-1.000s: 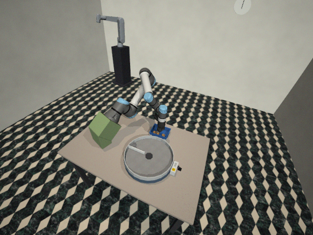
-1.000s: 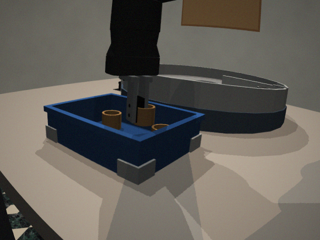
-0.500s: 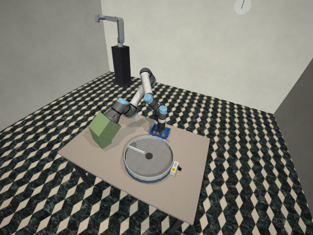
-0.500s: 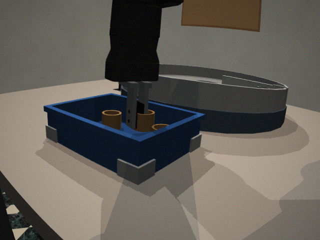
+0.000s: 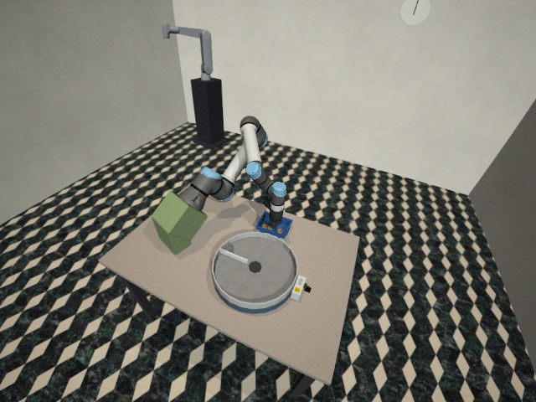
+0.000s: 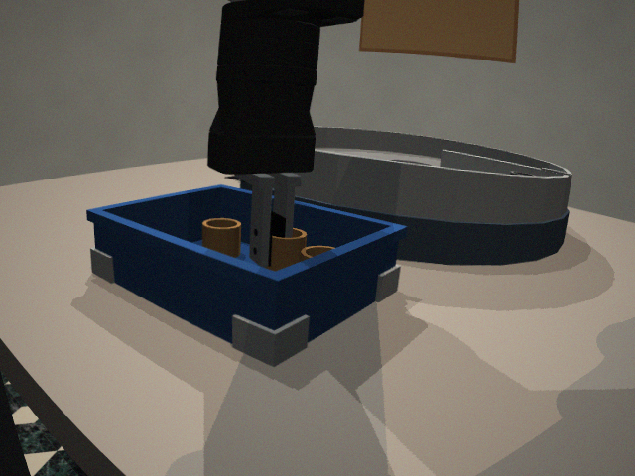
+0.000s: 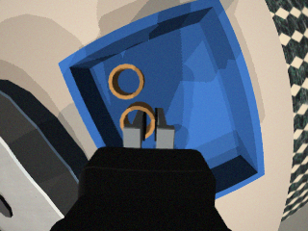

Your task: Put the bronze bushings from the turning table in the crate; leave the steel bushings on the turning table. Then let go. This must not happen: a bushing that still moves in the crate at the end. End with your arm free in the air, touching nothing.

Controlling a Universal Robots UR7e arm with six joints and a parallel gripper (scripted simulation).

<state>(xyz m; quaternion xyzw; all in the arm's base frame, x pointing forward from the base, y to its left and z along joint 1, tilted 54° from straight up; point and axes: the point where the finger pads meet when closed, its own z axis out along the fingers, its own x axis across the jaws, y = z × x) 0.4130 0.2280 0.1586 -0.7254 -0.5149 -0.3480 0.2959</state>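
The blue crate is 2 cm to the left of my hand, 1 cm below it and 1 cm ahead of it. Also, from my hand: turning table: 30 cm to the right, 9 cm ahead, 2 cm above.
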